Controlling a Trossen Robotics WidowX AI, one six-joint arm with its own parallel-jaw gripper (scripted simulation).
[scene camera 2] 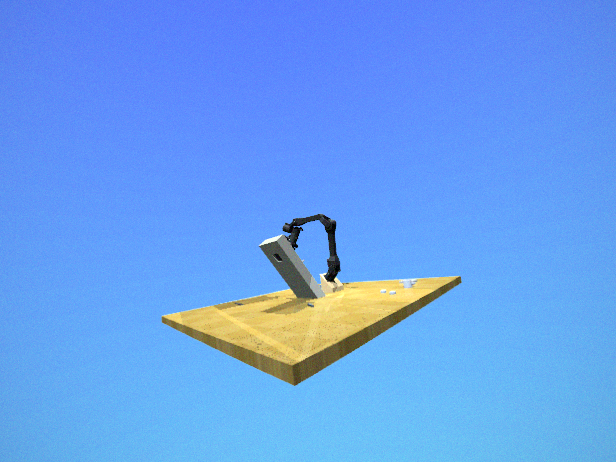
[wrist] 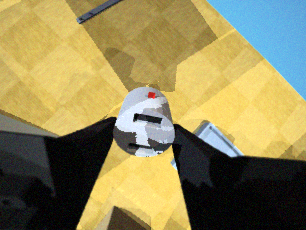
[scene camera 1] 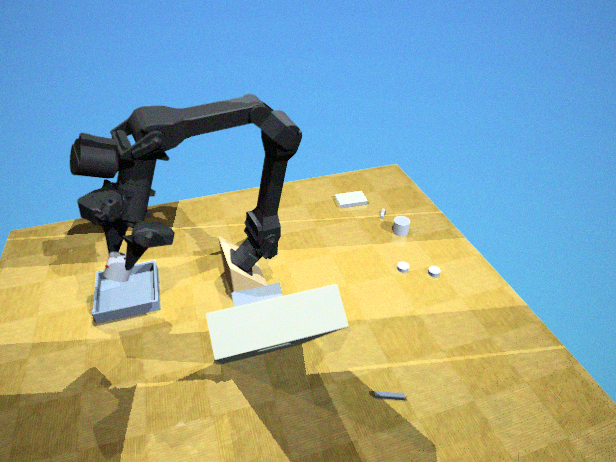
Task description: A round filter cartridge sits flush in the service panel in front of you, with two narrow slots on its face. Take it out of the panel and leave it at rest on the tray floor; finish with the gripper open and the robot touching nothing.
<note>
In view: the gripper (scene camera 1: 120, 263), a filter cartridge (wrist: 144, 127), a service panel (scene camera 1: 237, 333) and a grey-blue tray (scene camera 1: 140, 294).
The gripper also shows in the wrist view (wrist: 144, 125). The service panel also shows in scene camera 2 (scene camera 2: 278, 250). The grey-blue tray is seen too in the wrist view (wrist: 208, 132). Scene camera 2 does not show the filter cartridge, which is hidden by the service panel.
</note>
